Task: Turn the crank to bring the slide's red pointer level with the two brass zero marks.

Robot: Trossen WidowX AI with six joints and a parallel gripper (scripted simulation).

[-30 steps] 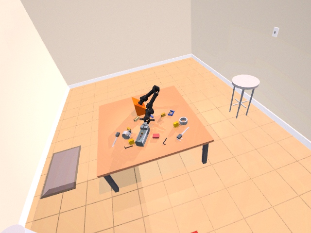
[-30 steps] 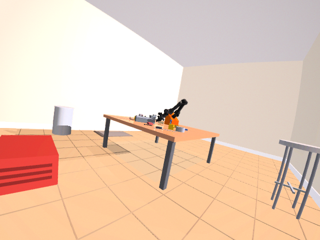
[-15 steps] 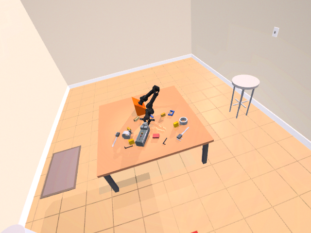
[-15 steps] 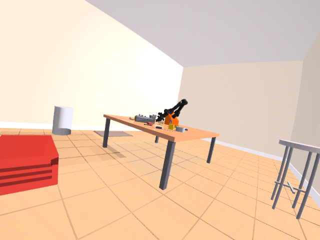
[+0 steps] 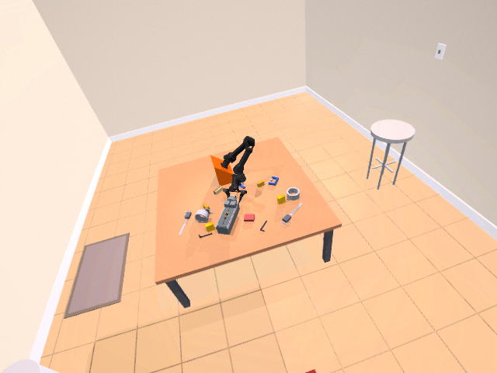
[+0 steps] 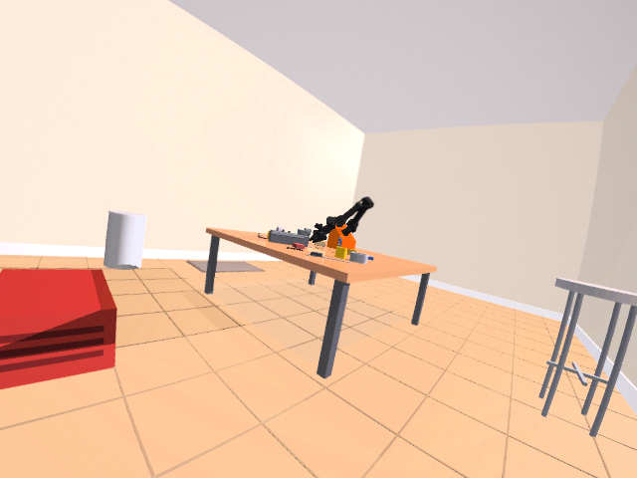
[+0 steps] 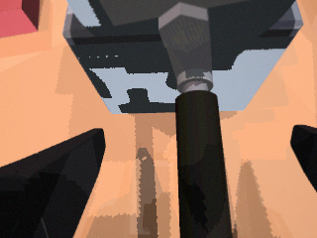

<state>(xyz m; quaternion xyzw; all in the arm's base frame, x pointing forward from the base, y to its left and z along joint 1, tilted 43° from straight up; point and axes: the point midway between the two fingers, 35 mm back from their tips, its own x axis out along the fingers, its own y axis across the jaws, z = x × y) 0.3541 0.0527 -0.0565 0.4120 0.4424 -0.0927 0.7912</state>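
Right now my gripper tip is 1 cm past the dark crank handle, 1 cm to the right of it and 2 cm below it. Also, from my gripper tip: red pointer: 18 cm ahead, 10 cm to the right, 5 cm above; then red block: 19 cm ahead, 7 cm to the left, 3 cm below.
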